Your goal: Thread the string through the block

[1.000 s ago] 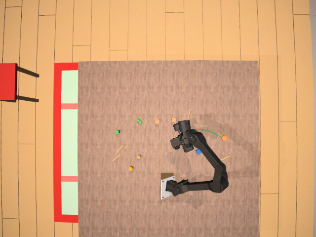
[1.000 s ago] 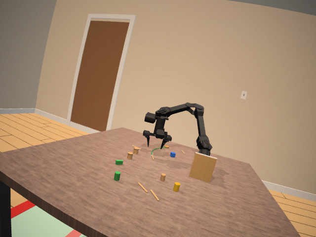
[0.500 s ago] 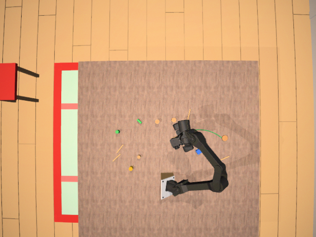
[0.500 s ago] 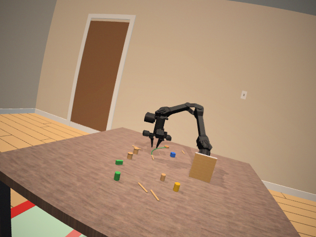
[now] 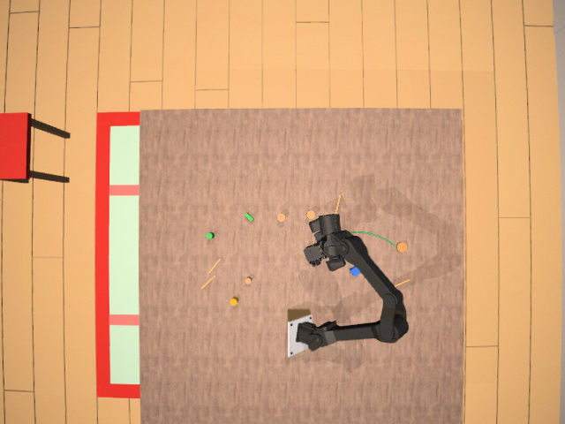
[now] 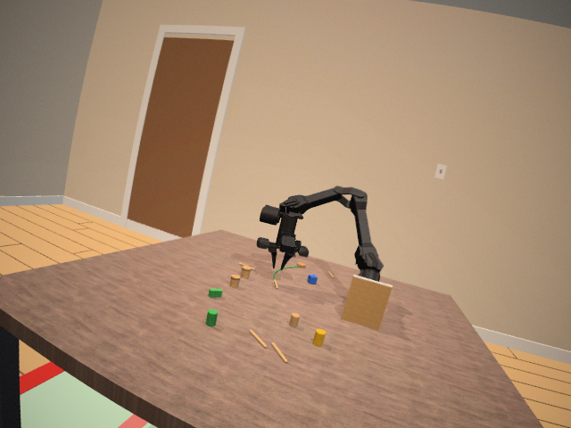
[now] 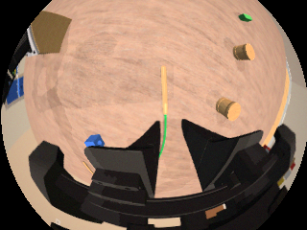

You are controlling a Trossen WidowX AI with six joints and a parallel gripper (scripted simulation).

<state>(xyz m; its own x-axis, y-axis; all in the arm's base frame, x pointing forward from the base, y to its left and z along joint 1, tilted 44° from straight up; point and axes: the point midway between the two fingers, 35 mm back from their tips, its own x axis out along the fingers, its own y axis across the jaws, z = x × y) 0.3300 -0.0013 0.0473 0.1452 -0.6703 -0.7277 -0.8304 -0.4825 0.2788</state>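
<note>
Now: the thin wooden stick 1 cm behind my gripper tip, 1 cm to the left of it and 5 cm below it. Round my gripper tip: yellow peg 28 cm behind, 30 cm to the left, 3 cm below; round wooden button 2 cm ahead, 31 cm to the right, 4 cm below; blue block 10 cm behind, 14 cm to the right, 4 cm below.
</note>
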